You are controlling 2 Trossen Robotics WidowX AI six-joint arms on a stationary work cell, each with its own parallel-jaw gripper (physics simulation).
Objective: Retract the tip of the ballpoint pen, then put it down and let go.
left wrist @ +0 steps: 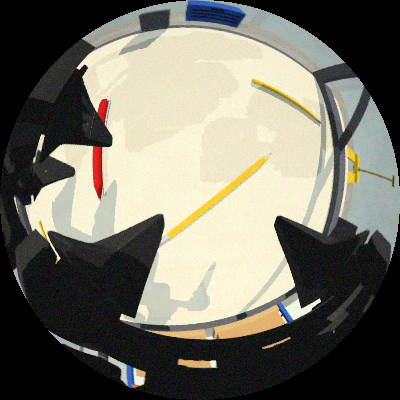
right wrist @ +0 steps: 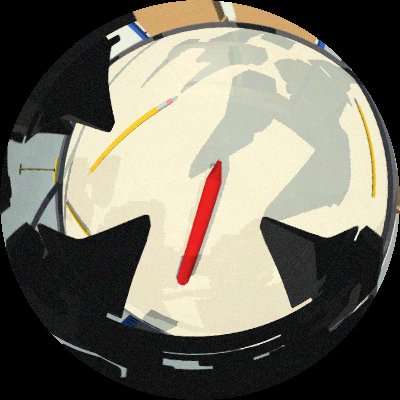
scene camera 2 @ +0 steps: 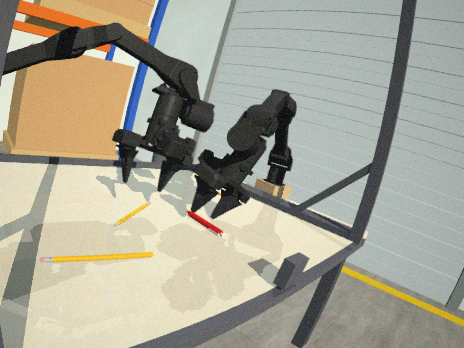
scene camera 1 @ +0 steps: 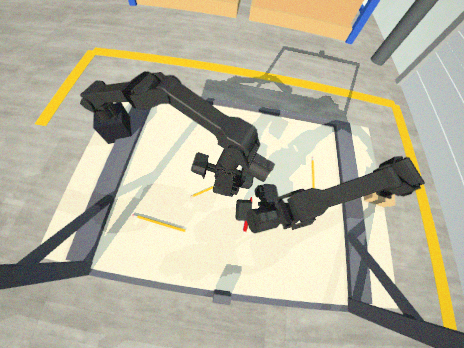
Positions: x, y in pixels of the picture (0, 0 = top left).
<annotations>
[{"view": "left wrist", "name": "my left gripper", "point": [222, 220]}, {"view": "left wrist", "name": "my right gripper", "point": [87, 158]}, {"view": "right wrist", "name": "my left gripper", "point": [86, 128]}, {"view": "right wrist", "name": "my right gripper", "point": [207, 222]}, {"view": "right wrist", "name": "red ballpoint pen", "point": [212, 183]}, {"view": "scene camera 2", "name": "my left gripper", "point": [142, 187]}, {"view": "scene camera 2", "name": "my right gripper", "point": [202, 215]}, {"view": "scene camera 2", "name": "grey block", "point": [292, 267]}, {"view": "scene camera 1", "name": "my left gripper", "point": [217, 181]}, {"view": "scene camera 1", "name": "my right gripper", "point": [251, 209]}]
</annotations>
